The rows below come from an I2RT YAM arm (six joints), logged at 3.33 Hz.
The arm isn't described. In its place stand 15 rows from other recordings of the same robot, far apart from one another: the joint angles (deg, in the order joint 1, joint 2, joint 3, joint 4, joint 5, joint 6), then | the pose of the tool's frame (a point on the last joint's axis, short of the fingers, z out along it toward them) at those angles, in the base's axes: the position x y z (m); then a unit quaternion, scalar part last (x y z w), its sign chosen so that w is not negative.
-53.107 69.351 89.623 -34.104 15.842 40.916 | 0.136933 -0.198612 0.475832 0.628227 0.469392 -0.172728 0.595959
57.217 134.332 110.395 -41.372 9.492 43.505 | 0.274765 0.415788 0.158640 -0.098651 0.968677 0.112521 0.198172
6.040 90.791 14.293 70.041 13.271 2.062 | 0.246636 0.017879 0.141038 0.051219 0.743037 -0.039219 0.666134
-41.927 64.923 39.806 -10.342 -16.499 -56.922 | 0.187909 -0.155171 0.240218 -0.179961 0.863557 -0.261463 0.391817
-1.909 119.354 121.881 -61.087 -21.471 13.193 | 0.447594 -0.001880 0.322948 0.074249 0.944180 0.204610 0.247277
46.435 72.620 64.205 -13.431 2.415 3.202 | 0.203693 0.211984 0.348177 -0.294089 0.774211 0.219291 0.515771
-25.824 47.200 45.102 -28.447 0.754 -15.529 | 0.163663 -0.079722 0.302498 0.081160 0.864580 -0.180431 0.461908
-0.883 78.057 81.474 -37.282 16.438 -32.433 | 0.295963 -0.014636 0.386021 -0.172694 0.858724 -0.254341 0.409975
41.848 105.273 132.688 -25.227 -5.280 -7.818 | 0.287415 0.261811 0.538422 -0.321051 0.614750 0.241148 0.678864
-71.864 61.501 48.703 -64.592 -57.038 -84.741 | 0.080251 -0.149047 0.258633 -0.150037 0.861956 0.001724 0.484270
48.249 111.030 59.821 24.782 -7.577 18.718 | 0.271419 0.311139 0.157905 -0.249820 0.811280 0.336817 0.407392
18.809 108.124 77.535 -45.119 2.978 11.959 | 0.351412 0.117738 0.185218 -0.056031 0.990319 0.008131 0.126740
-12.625 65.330 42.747 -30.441 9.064 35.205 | 0.218059 -0.054589 0.227517 0.406162 0.854101 -0.011600 0.324668
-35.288 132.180 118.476 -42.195 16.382 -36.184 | 0.410608 -0.302898 0.219828 0.034375 0.946591 -0.280070 0.156025
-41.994 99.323 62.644 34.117 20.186 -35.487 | 0.290852 -0.278357 0.270986 0.161305 0.703533 -0.524598 0.451463
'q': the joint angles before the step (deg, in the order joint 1, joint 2, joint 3, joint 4, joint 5, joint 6). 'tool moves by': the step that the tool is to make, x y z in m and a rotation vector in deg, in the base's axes. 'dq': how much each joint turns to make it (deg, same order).
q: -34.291, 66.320, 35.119, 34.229, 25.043, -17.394
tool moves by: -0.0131, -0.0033, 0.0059, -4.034, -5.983, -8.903
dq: -1.371, -0.552, -2.161, 9.259, 7.490, -0.884
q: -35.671, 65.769, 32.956, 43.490, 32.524, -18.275
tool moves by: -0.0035, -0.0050, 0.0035, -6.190, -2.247, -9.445
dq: -0.521, 3.558, -1.075, 14.488, 7.612, -7.389
